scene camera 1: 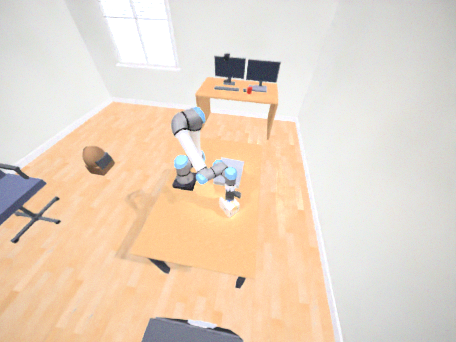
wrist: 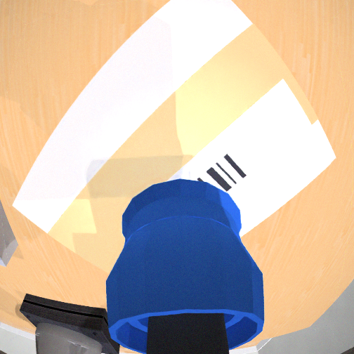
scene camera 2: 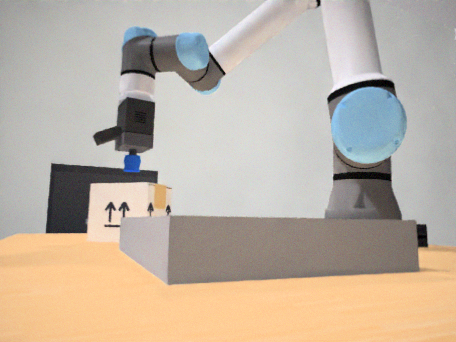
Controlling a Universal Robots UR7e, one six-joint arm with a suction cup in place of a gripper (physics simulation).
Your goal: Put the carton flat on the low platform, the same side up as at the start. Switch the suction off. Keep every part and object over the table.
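Places are measured from the arm's base along level axes (x right, y ahead, z up), in centimetres.
Pixels of known places: end effector, tool point: (scene camera 2: pixel 131 171); arm's base, origin of the base link: (scene camera 1: pixel 185 178).
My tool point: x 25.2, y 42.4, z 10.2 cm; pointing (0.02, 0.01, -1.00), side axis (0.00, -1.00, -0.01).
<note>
Ahead of a thing's pixels: the offset from my tool point to its top centre. Level surfaces: height alone.
The white carton @[dx -0.5, dy -0.2, dz -3.1 cm] (scene camera 1: pixel 228 207) (scene camera 2: pixel 117 212) (wrist: pixel 135 100) stands upright on the table beside the low platform, with its printed arrows pointing up in scene camera 2. Tan tape and a barcode label show on its top in the wrist view. The low grey platform @[dx -39.1, dy -2.9, dz -10.2 cm] (scene camera 1: pixel 239 165) (scene camera 2: pixel 295 247) lies flat on the table; a corner of it (wrist: pixel 5 242) shows at the left of the wrist view. My blue suction cup (scene camera 2: pixel 132 171) (wrist: pixel 182 192) points down over the carton's top, with a small gap between them in scene camera 2. It holds nothing. The cup hides part of the label.
The table @[dz -15.0 cm] (scene camera 1: pixel 195 235) (scene camera 2: pixel 280 310) bears the carton, the platform and the arm's black base (scene camera 1: pixel 184 182) (wrist: pixel 65 306). A dark panel (scene camera 2: pixel 67 200) stands behind the carton in scene camera 2. A desk (scene camera 1: pixel 205 90) with two monitors is at the back of the room.
</note>
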